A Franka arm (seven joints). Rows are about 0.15 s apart.
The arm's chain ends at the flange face. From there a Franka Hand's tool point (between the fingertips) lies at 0.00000 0.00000 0.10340 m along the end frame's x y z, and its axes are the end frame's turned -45 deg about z.
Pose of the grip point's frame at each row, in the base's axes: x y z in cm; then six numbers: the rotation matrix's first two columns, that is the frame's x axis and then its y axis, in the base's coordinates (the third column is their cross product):
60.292 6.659 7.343 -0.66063 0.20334 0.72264 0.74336 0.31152 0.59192
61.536 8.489 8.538 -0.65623 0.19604 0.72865 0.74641 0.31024 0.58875
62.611 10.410 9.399 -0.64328 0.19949 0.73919 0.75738 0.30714 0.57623
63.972 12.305 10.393 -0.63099 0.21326 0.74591 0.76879 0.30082 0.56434
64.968 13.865 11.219 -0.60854 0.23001 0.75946 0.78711 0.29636 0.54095
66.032 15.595 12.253 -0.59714 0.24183 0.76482 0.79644 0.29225 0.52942
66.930 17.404 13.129 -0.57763 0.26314 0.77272 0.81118 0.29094 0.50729
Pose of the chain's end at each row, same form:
61.375 -2.939 11.034 0.05850 0.36406 0.92953 0.99277 0.07649 -0.09243
62.680 -1.130 12.156 0.06377 0.35799 0.93154 0.99182 0.08075 -0.09892
63.770 0.788 13.004 0.08068 0.35824 0.93014 0.99042 0.07612 -0.11523
65.048 2.694 14.051 0.09744 0.36351 0.92649 0.98979 0.06191 -0.12839
66.009 4.280 14.956 0.12627 0.37220 0.91953 0.98687 0.04692 -0.15451
67.019 6.028 16.049 0.14093 0.37765 0.91517 0.98541 0.03565 -0.16645
67.874 7.893 17.074 0.16514 0.39179 0.90510 0.98204 0.01966 -0.18769

